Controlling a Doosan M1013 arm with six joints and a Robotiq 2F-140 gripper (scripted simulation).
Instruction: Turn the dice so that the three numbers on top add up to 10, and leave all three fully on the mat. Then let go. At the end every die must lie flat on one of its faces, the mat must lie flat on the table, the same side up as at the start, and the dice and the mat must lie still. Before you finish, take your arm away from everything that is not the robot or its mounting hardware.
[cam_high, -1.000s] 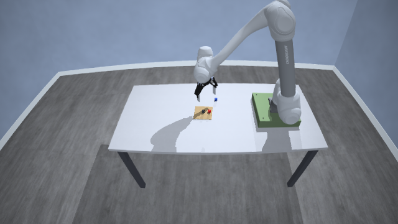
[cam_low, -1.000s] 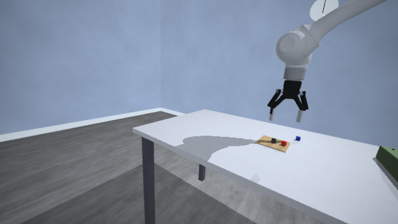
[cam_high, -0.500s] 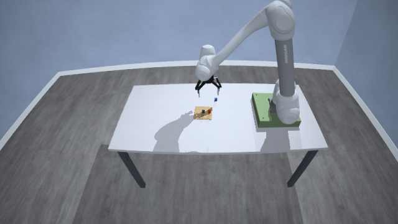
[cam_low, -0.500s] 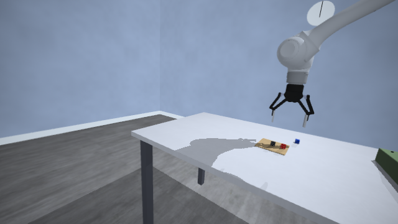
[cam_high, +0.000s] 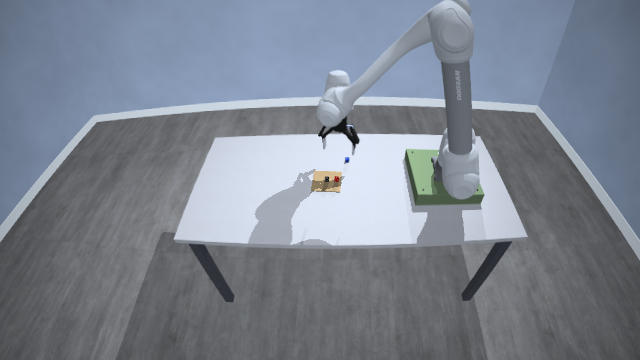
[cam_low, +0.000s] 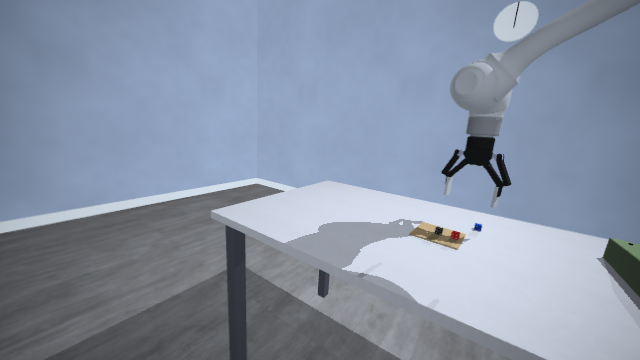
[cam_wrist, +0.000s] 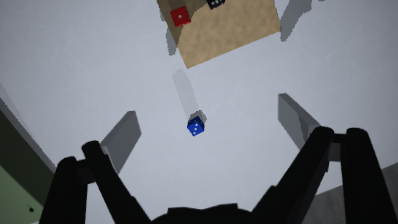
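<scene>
Right now the blue die is 11 cm below my hand, 5 cm to the right of it and 4 cm behind it. Also, from my hand: black die 11 cm to the left, 11 cm below, 4 cm ahead; tan mat 12 cm below, 11 cm to the left, 4 cm ahead; red die 11 cm below, 10 cm to the left.
</scene>
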